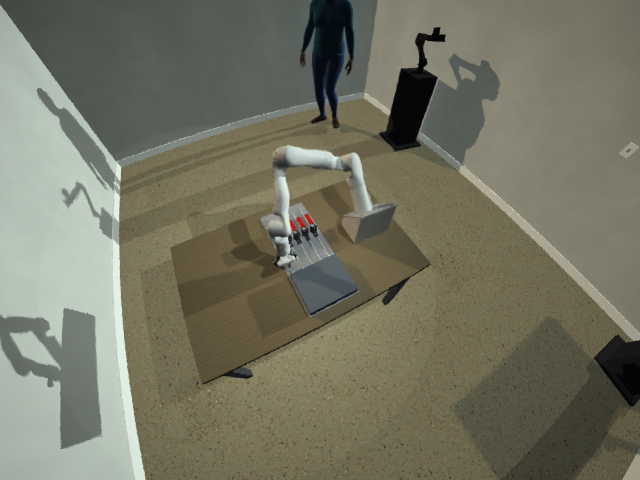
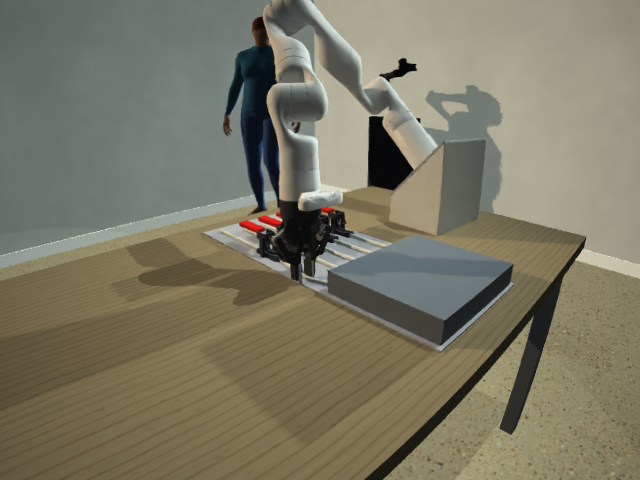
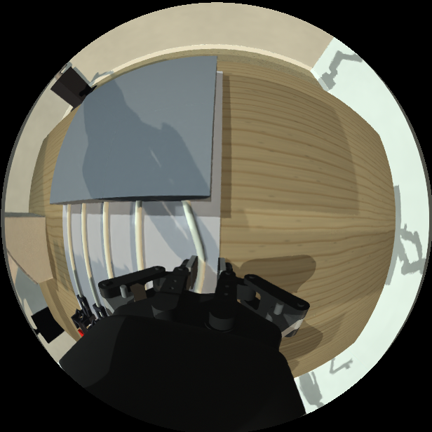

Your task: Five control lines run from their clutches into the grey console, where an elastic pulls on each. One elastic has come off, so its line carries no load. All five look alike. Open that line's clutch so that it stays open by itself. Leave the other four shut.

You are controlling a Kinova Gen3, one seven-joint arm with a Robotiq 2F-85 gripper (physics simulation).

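Places are measured from the arm's base along level axes (x ahead, y left, z up), in metres.
Where they show: gripper, between the fingertips: (image 1: 286, 267) (image 2: 303, 279); arm's base, origin of its link: (image 1: 363, 211) (image 2: 431, 167).
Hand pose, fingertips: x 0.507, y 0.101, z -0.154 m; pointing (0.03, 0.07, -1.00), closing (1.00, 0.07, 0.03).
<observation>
Each offset is from my fingertips to the top centre of the thing. "spot": to the spot under its first point. Level surfaces: height alone.
The grey console {0.044 m up, 0.155 m back, 0.170 m left} (image 1: 323, 284) (image 2: 408, 268) (image 3: 145, 140) lies flat, with the pale lines running into its edge. My gripper (image 2: 302, 274) (image 3: 207, 264) points down at the outermost line {spot: 0.005 m up, 0.012 m back, 0.029 m left} (image 2: 317, 281) (image 3: 194, 227), near the board's edge. Its fingers stand partly apart. This line passes between them and bends sideways towards the board's edge, close against one fingertip; it is not pinched. The neighbouring line (image 3: 139, 235) looks straight. Clutches with black bodies (image 1: 313, 228) (image 2: 267, 243) and red handles (image 1: 309, 219) (image 2: 251, 226) stand behind the gripper; the arm hides some of them.
The grey board {spot: 0.001 m down, 0.021 m ahead, 0.362 m right} (image 1: 266, 220) (image 2: 214, 234) (image 3: 216, 240) lies on the wooden table {0.003 m down} (image 1: 227, 310) (image 2: 180, 361) (image 3: 295, 165). The arm's slanted base block (image 1: 374, 222) (image 2: 462, 186) stands beyond the lines. A person (image 1: 330, 46) (image 2: 255, 87) stands behind the table, near a black pedestal (image 1: 412, 103).
</observation>
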